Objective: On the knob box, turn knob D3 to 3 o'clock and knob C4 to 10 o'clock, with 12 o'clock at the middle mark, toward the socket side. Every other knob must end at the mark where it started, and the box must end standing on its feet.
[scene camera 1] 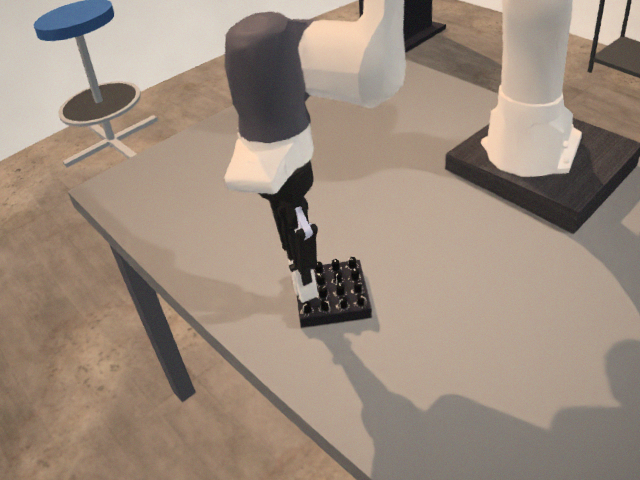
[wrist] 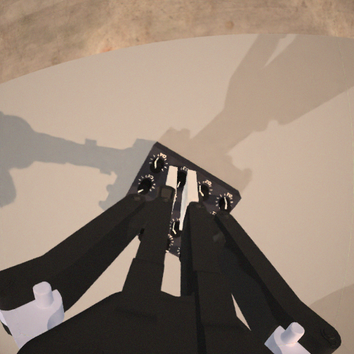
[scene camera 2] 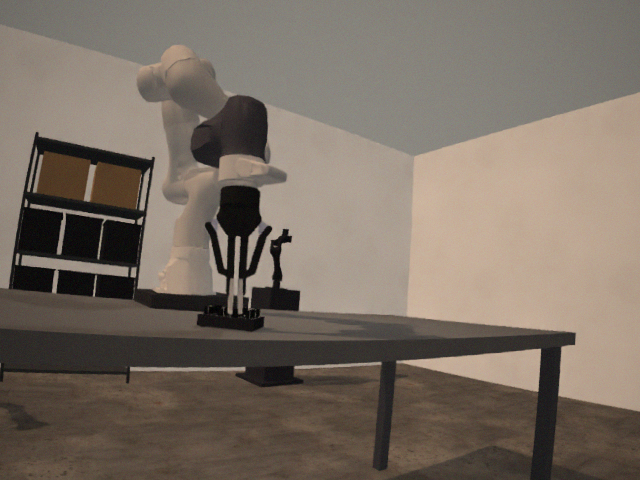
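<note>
The dark knob box (scene camera 1: 336, 319) (scene camera 2: 230, 322) (wrist: 220, 184) sits upright and level on the table. My gripper (scene camera 1: 307, 296) (scene camera 2: 235, 313) (wrist: 179, 180) points down over its D row, with its white fingertips shut around knob D3 (wrist: 181, 180). The fingers hide D3's pointer. Knob C4 (scene camera 1: 324, 305) (wrist: 145, 186) is free beside them; its white pointer line slants to the lower left in the wrist view. Knob D4 (scene camera 1: 307, 308) (wrist: 157, 164) is at the corner, close to the fingertips. D2 (wrist: 203, 191) and D1 (wrist: 225, 203) also show. The fingers hide several other knobs in the wrist view.
The box stands on the grey table (scene camera 1: 465, 310) (scene camera 2: 413, 335), not far from its edge. The arm's dark base block (scene camera 1: 516, 196) is at the far right in scene camera 1. A blue stool (scene camera 1: 74, 19) and a shelf rack (scene camera 2: 82, 201) stand off the table.
</note>
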